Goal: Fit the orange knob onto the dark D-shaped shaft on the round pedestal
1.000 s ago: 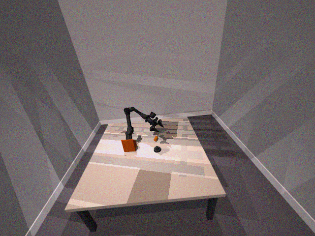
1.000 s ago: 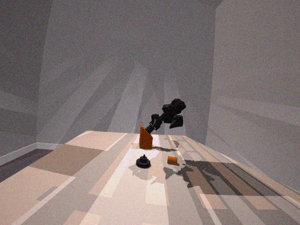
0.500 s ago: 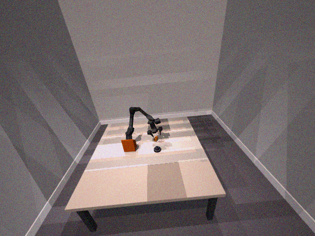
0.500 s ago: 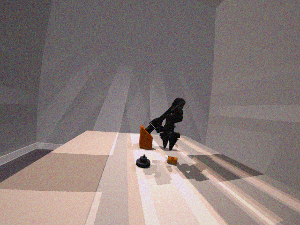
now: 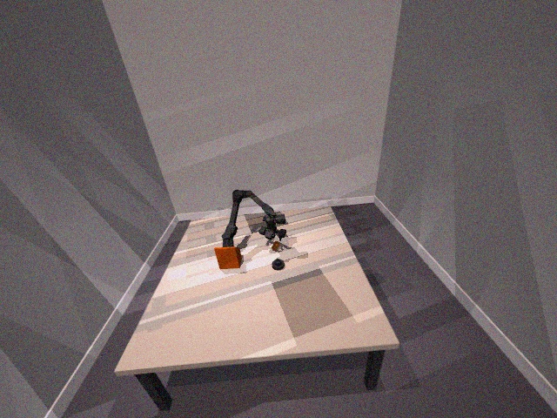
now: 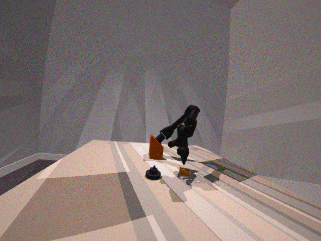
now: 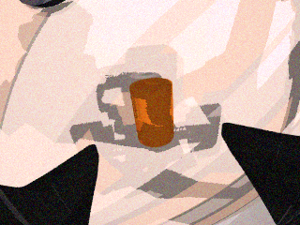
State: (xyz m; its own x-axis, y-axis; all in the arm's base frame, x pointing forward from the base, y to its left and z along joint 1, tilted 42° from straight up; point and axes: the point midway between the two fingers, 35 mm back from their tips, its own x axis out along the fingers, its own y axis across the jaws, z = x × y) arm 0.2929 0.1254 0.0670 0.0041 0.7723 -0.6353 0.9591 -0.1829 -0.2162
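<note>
Now: gripper tip 6 cm above the orange knob and 1 cm to the right of it. Round my gripper tip: pedestal 18 cm to the right, 5 cm below, 3 cm ahead.
</note>
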